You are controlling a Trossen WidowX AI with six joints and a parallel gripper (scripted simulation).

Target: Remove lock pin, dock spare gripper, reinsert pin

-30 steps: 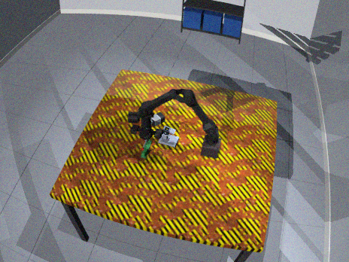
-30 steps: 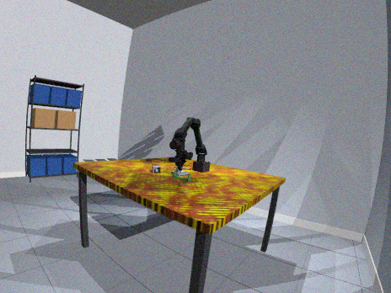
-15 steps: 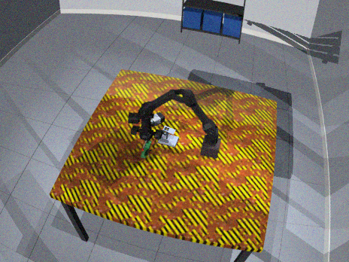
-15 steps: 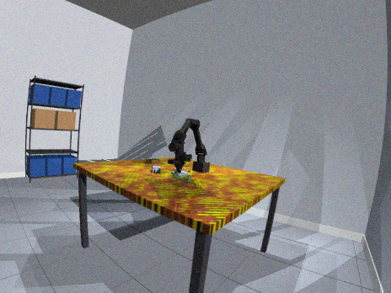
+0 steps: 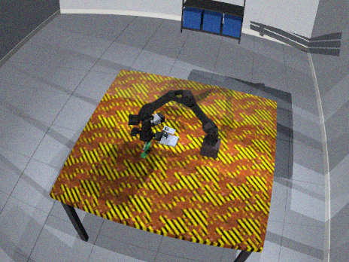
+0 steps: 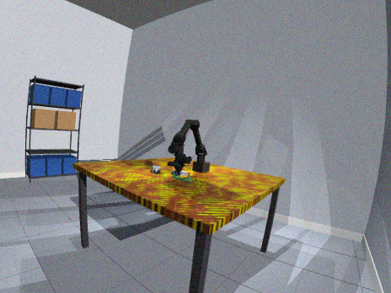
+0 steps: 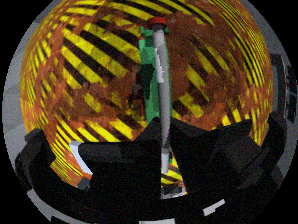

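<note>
The green cradle is 20 mm to the left of my gripper tip. The rest, counted from my gripper tip: spare gripper 220 mm to the right, 50 mm ahead; then grey mount 100 mm to the right, 90 mm behind, 30 mm above.
</note>
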